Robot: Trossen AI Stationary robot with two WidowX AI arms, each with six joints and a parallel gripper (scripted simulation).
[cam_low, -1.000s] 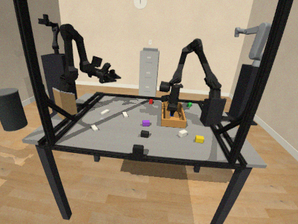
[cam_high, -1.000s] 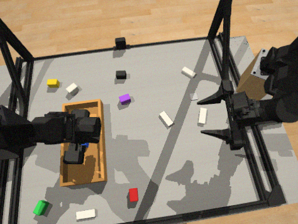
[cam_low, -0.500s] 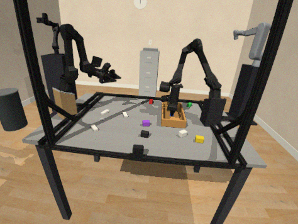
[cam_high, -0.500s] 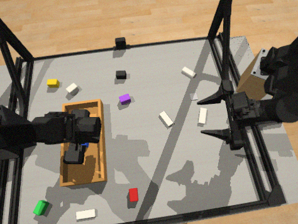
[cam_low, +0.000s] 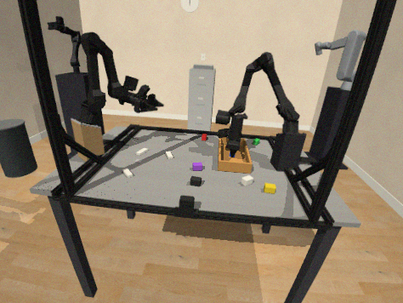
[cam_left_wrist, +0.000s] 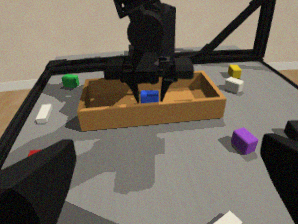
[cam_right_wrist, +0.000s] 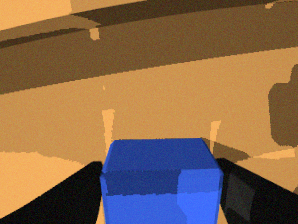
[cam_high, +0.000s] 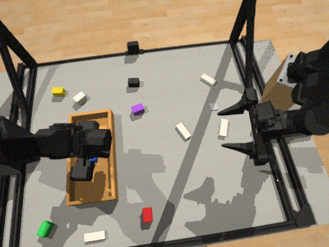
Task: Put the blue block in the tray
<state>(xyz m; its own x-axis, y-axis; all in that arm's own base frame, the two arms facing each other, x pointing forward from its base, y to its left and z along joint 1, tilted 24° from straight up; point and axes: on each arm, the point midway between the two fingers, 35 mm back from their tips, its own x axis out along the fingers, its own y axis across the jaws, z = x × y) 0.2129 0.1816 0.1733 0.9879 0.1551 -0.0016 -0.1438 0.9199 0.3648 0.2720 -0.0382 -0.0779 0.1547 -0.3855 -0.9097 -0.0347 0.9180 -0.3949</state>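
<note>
The blue block lies 20 mm below my right hand. Round my right hand: green block (200 mm ahead, 170 mm to the right, 30 mm below); then wooden tray (30 mm below); then purple block (140 mm behind, 180 mm to the left, 30 mm below).
</note>
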